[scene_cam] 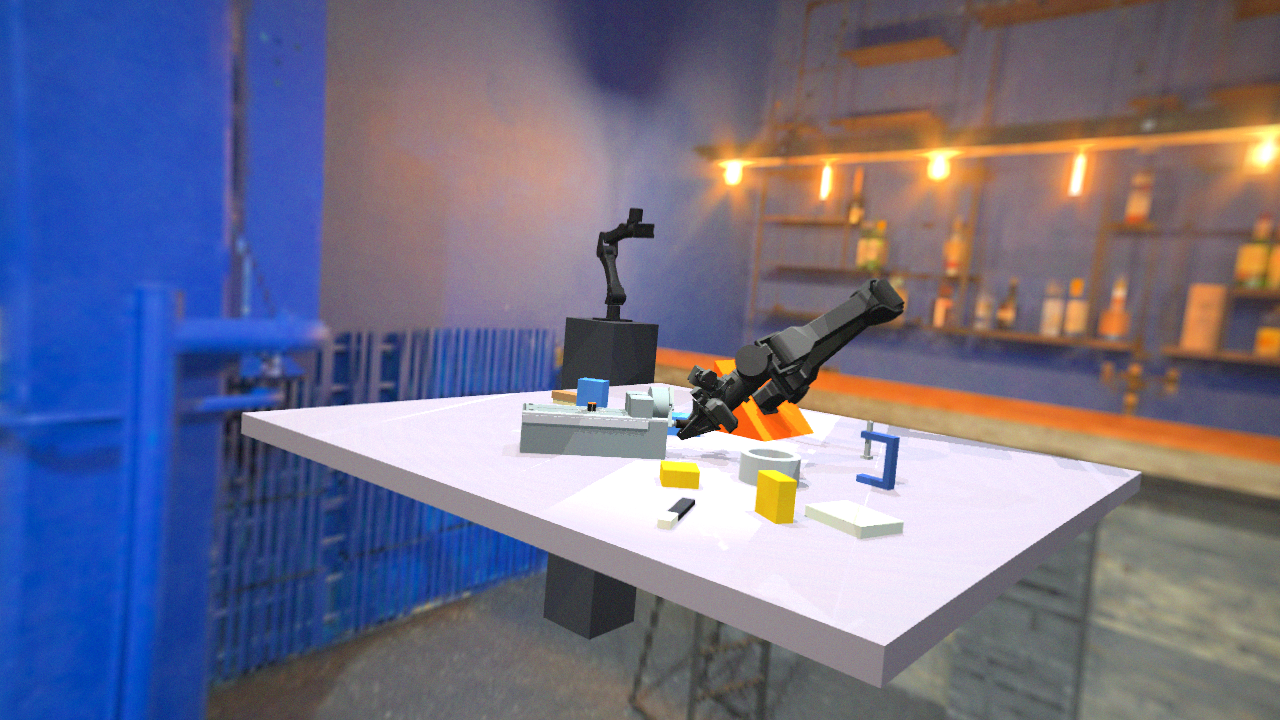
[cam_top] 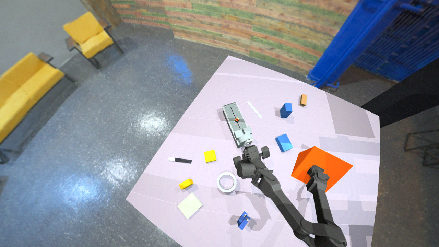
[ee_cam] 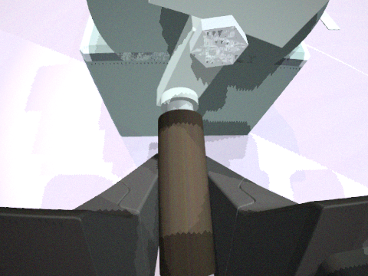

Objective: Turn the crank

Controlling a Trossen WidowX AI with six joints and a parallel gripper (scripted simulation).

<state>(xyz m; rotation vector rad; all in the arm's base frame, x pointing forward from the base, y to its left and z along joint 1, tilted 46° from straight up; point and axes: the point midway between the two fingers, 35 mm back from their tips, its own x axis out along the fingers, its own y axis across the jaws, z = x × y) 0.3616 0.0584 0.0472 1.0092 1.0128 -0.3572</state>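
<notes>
Right now my gripper tip is 30 mm below the brown crank handle, 10 mm to the right of it and 10 mm past it. From my gripper tip the other things lie so: metal strip: 280 mm to the right, 70 mm ahead, 30 mm below; blue clamp: 320 mm to the left, 150 mm behind, 20 mm above; red pointer: 120 mm ahead, 110 mm to the right, 50 mm above.
</notes>
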